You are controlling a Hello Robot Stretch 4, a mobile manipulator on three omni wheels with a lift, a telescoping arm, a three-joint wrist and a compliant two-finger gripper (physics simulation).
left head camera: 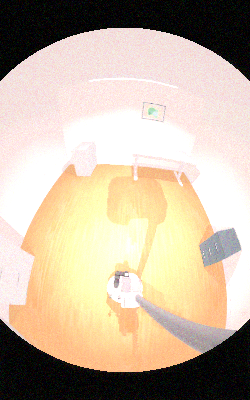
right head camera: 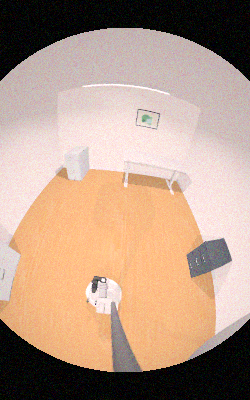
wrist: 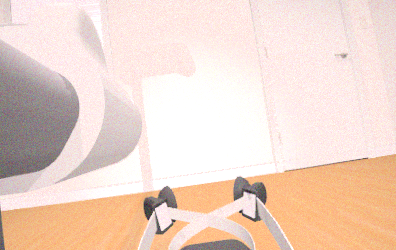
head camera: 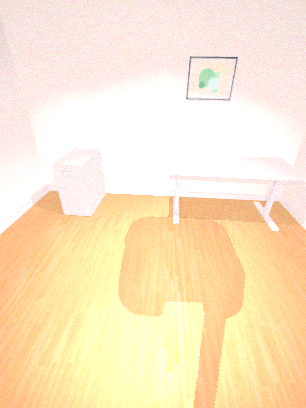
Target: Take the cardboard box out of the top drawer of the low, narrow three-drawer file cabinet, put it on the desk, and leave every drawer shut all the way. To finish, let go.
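Frame: origin at the robot's base, x ahead, y left, z up, level; metres.
Where they show: gripper, between the fingertips: (left head camera: 113,299) (right head camera: 90,303) (wrist: 204,195).
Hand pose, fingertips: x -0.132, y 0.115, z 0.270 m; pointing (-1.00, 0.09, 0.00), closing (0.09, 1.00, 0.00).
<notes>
After its pixels a point has its place.
The low, narrow three-drawer file cabinet, dark grey (left head camera: 220,247) @(x 0.260, y -1.286, z 0.457 m) (right head camera: 209,257) @(x 0.263, y -1.288, z 0.488 m), stands against the right wall in the left and right head camera views. Its handles face left into the room and no drawer visibly sticks out. The desk (head camera: 270,169) @(x 2.349, y -1.331, z 0.693 m) (left head camera: 159,160) (right head camera: 150,170), white with pale legs, stands at the far wall, right of centre. The cardboard box does not show in any view. My gripper (wrist: 204,195) @(x -0.132, y 0.115, z 0.270 m) is open and empty in the wrist view, with floor behind its fingers, away from the cabinet and the desk.
A taller pale cabinet (head camera: 80,187) @(x 2.295, y 0.951, z 0.416 m) (left head camera: 85,159) @(x 2.293, y 0.916, z 0.457 m) (right head camera: 77,164) @(x 2.292, y 0.909, z 0.439 m) stands in the far left corner. A wide white drawer unit (left head camera: 17,280) @(x -0.298, y 1.470, z 0.242 m) (right head camera: 7,272) @(x -0.206, y 1.464, z 0.162 m) stands at the left edge. A framed picture (head camera: 212,78) @(x 2.918, y -0.627, z 1.604 m) hangs above the desk. A white door (wrist: 310,90) @(x -1.734, y 1.285, z 0.622 m) shows in the wrist view.
</notes>
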